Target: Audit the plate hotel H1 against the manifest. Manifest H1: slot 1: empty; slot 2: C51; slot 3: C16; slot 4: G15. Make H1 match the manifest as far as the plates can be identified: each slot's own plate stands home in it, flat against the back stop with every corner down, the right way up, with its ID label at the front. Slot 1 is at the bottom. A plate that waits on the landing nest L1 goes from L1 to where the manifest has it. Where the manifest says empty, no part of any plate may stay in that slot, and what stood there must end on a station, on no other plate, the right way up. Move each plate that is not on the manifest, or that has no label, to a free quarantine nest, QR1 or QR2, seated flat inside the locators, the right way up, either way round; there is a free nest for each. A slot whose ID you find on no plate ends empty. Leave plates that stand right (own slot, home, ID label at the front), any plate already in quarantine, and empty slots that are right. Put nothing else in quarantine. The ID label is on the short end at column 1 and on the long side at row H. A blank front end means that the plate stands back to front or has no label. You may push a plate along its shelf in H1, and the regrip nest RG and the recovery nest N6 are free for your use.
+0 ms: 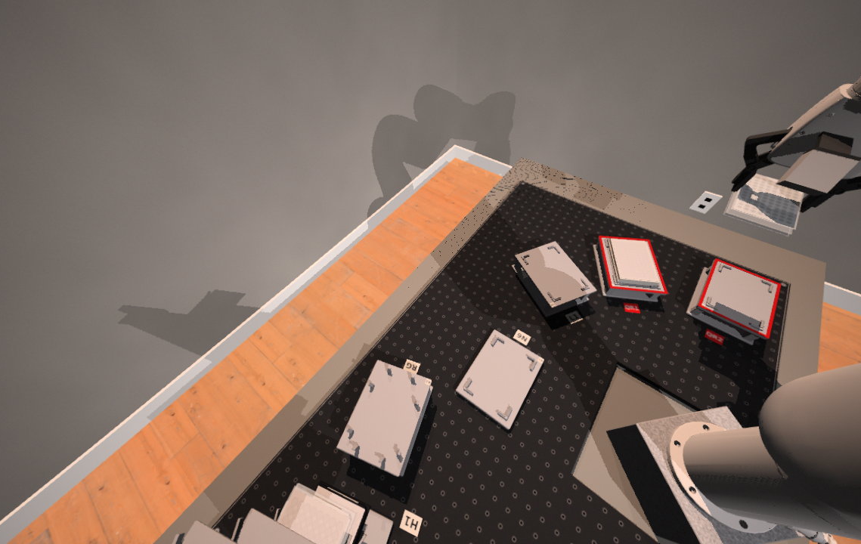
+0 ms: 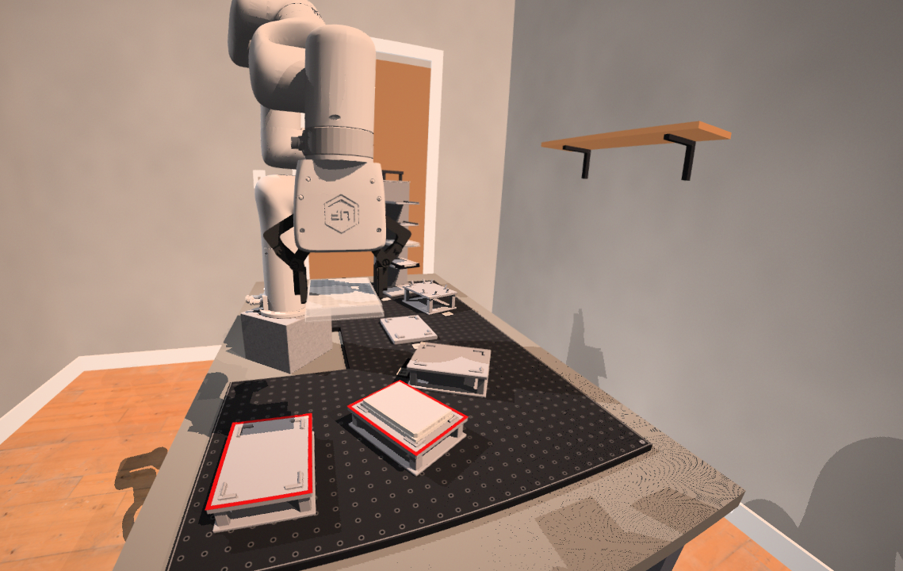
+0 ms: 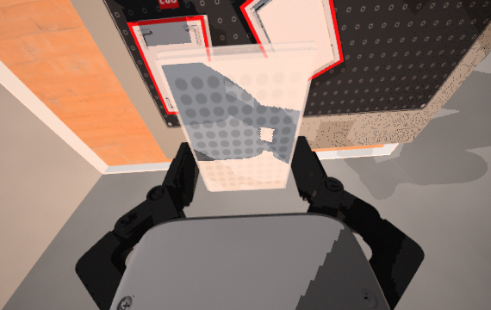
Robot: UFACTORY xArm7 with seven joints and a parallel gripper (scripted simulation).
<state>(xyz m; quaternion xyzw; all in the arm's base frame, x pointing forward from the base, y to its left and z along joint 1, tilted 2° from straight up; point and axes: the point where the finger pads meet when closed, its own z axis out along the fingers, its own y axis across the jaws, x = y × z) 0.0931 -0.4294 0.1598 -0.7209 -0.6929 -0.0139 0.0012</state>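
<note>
My gripper is now 12 cm past the quarantine nest QR2, 1 cm to the right of it and 23 cm above it. From my hand the other things lie so: quarantine nest QR1: 10 cm ahead, 5 cm to the left, 23 cm below; landing nest L1: 24 cm ahead, 18 cm to the left, 22 cm below; white well plate: 10 cm ahead, 5 cm to the left, 22 cm below.
</note>
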